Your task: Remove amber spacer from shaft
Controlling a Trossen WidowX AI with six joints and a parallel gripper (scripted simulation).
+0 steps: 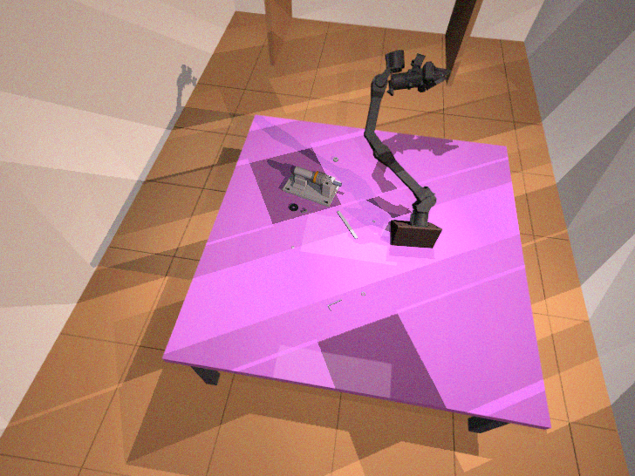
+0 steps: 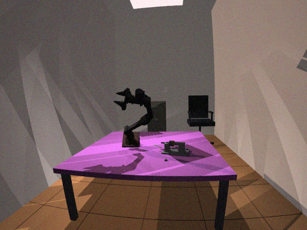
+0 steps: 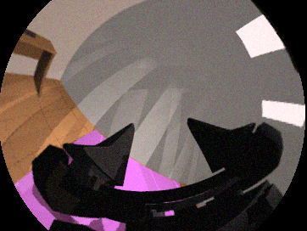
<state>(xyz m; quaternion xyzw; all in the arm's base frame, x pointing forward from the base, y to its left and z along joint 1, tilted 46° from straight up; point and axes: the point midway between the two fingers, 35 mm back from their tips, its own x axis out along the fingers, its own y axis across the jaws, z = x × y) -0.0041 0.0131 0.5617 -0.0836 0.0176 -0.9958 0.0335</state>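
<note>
The thin dark shaft lies 430 mm below my gripper tip, 420 mm ahead of it and 210 mm to the left of it. Also, from my gripper tip: grey support block 470 mm ahead, 460 mm below, 200 mm to the left; metal strip 510 mm below, 380 mm to the left, 280 mm ahead; amber spacer 450 mm ahead, 430 mm below, 210 mm to the left.
</note>
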